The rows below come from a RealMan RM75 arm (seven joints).
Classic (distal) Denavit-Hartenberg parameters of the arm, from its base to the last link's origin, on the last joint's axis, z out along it. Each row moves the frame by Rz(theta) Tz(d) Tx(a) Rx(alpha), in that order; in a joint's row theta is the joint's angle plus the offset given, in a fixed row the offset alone. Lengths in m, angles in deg.
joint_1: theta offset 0, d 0.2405, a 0, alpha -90
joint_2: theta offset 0, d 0, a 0, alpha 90
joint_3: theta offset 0, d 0.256, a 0, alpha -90
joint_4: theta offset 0, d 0, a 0, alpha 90
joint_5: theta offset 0, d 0.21, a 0, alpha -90
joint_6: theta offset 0, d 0, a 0, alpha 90
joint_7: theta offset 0, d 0.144, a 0, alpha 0
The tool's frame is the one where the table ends.
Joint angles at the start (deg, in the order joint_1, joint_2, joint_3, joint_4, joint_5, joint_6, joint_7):
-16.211, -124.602, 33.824, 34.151, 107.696, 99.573, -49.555
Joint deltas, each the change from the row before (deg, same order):
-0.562, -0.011, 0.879, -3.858, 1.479, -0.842, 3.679
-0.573, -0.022, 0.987, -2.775, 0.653, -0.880, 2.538
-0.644, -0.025, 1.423, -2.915, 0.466, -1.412, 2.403
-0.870, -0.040, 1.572, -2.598, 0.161, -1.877, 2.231
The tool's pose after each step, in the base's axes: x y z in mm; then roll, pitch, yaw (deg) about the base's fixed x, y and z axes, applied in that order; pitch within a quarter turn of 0, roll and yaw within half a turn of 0. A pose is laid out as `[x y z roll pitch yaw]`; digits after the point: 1 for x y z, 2 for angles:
[-290.2 235.3 -36.7 -158.11 -41.27 3.83]
[-288.2 231.7 -48.0 -159.52 -40.91 3.62]
[-286.2 228.0 -60.3 -161.19 -40.26 3.74]
[-283.9 226.3 -71.9 -162.44 -39.21 3.53]

